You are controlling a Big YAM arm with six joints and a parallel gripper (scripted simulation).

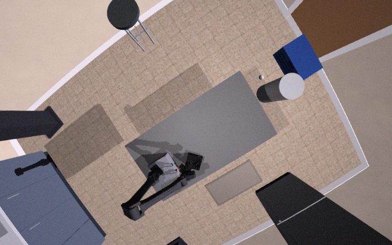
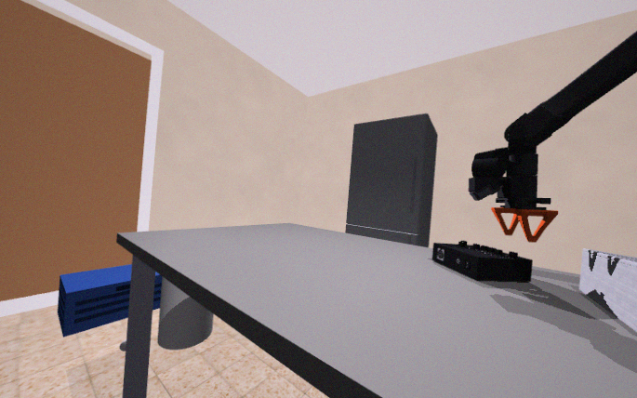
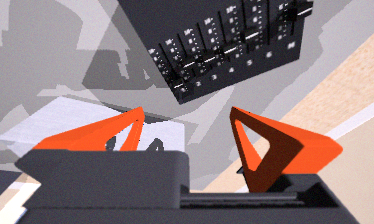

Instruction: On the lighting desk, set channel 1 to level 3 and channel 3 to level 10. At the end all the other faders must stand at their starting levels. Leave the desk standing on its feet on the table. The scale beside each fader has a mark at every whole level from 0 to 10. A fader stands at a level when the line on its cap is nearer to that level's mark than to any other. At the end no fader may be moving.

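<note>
Right now the channel 1 fader cap is 1 cm ahead of my hand, 1 cm to the left of it and 5 cm below it. From my hand the other things lie so: channel 3 cap: 5 cm ahead, 2 cm to the right, 5 cm below.
</note>
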